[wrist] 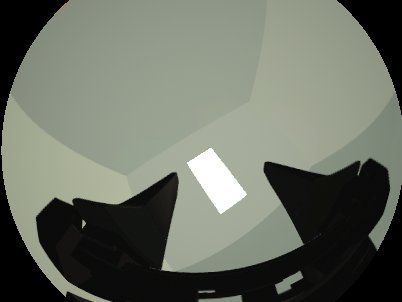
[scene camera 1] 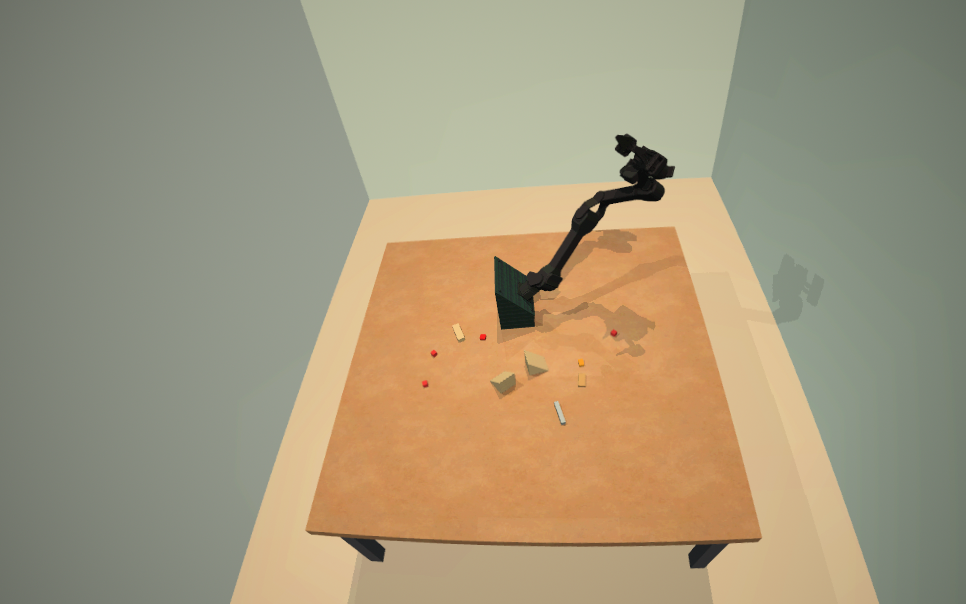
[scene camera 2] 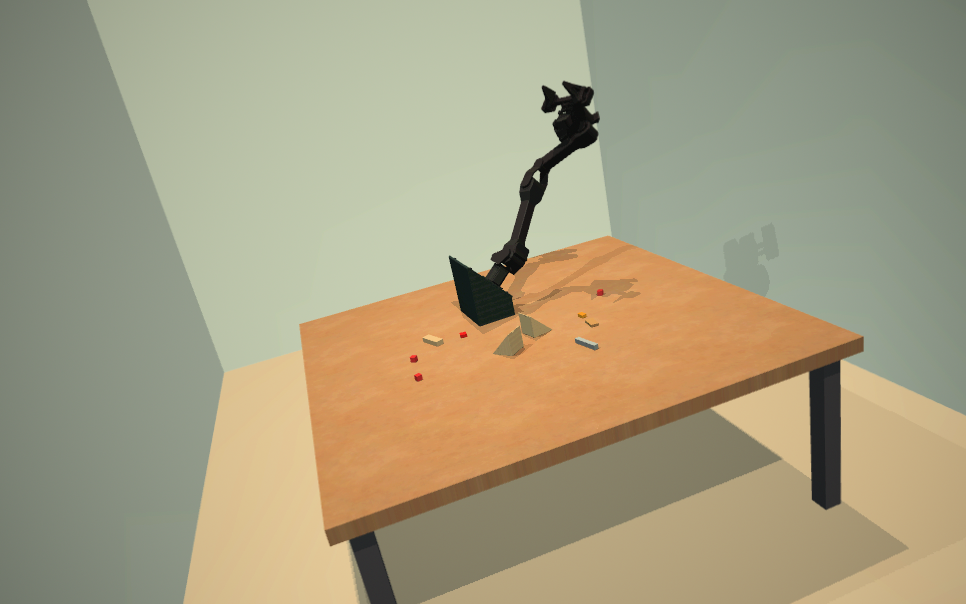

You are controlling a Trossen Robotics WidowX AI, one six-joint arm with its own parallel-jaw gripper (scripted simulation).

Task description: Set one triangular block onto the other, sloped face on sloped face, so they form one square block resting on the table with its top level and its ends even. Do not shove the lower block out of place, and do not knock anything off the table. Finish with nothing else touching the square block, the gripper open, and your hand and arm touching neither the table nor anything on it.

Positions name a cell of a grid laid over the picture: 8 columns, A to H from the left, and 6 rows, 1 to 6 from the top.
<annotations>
my gripper: wrist E4; scene camera 1 F2; scene camera 2 E1
</annotations>
